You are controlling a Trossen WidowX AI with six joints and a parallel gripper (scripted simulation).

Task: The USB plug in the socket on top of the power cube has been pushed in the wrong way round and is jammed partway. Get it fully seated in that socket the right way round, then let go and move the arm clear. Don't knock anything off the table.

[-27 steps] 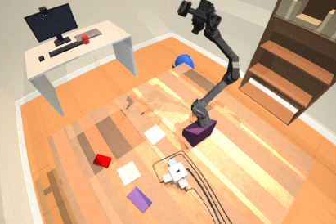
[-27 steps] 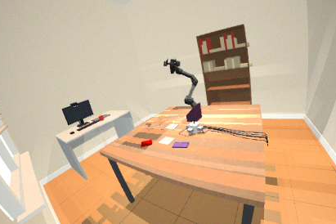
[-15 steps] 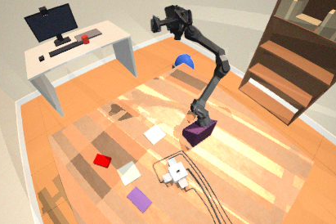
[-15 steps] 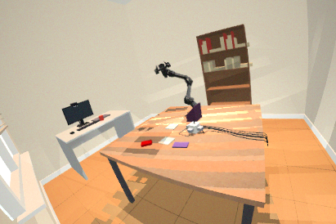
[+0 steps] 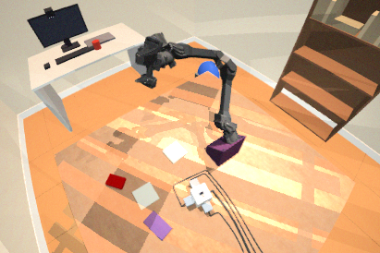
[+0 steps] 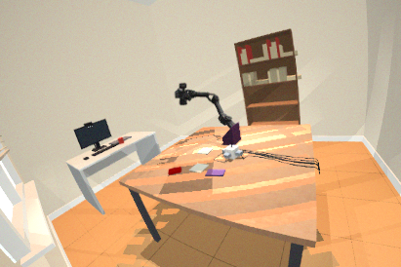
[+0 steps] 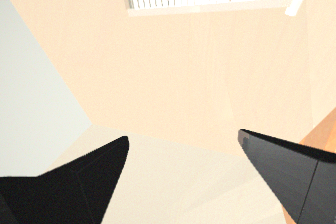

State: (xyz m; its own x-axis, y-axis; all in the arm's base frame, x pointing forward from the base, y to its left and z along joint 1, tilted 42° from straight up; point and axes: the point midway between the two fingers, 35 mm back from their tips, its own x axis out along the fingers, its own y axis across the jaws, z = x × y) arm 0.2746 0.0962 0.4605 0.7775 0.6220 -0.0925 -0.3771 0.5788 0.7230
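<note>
Now: gripper tip 450 mm above the black USB plug, 350 mm to the right of it and 60 mm past it. Round my gripper tip: red block: 530 mm below, 290 mm ahead, 60 mm to the left; light purple block: 540 mm below, 360 mm to the left, 180 mm ahead.
</note>
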